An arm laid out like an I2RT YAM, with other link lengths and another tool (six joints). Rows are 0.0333 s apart.
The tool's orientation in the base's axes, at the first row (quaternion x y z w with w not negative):
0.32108, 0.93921, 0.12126, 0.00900
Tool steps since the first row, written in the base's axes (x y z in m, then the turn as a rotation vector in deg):
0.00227, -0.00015, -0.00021, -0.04, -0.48, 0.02
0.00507, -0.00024, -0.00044, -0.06, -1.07, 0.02
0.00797, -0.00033, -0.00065, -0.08, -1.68, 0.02
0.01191, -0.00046, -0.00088, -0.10, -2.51, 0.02
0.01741, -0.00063, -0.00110, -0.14, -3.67, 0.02
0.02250, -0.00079, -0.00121, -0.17, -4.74, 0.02
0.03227, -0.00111, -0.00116, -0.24, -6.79, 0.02
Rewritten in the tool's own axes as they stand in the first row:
-0.00191, 0.00120, 0.00039, -0.26, -0.39, -0.13
-0.00420, 0.00276, 0.00085, -0.60, -0.85, -0.26
-0.00656, 0.00439, 0.00131, -0.95, -1.33, -0.40
-0.00978, 0.00660, 0.00188, -1.44, -1.97, -0.59
-0.01427, 0.00972, 0.00258, -2.11, -2.88, -0.85
-0.01841, 0.01263, 0.00313, -2.73, -3.72, -1.09
-0.02635, 0.01827, 0.00394, -3.92, -5.33, -1.55

